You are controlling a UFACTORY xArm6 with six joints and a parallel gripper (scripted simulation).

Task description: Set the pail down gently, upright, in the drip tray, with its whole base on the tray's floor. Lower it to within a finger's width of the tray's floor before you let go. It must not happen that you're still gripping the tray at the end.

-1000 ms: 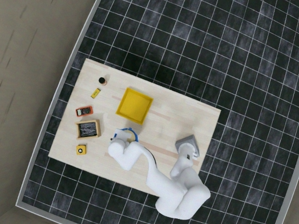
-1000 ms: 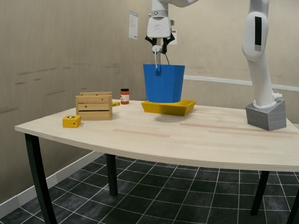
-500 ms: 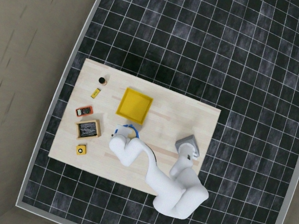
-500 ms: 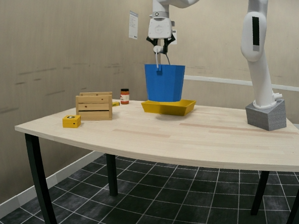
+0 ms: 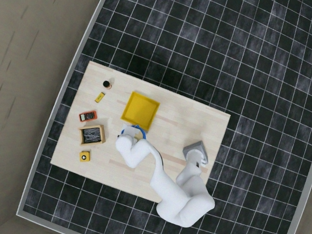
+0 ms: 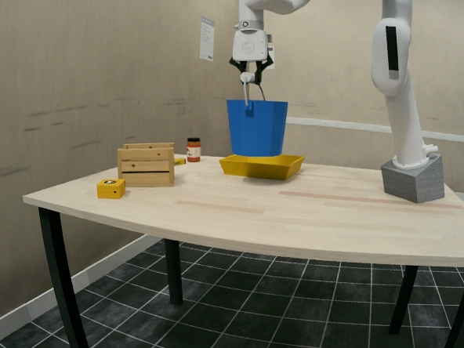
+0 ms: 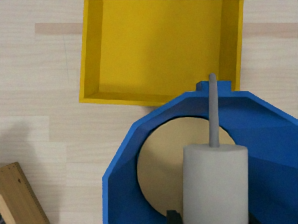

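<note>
The blue pail is 90 mm below my hand and 10 mm behind it. Also, from my hand: wire handle: 30 mm below, 10 mm behind; wooden crate: 270 mm ahead, 260 mm below, 140 mm to the left; yellow drip tray: 290 mm below, 190 mm to the right, 40 mm ahead.
</note>
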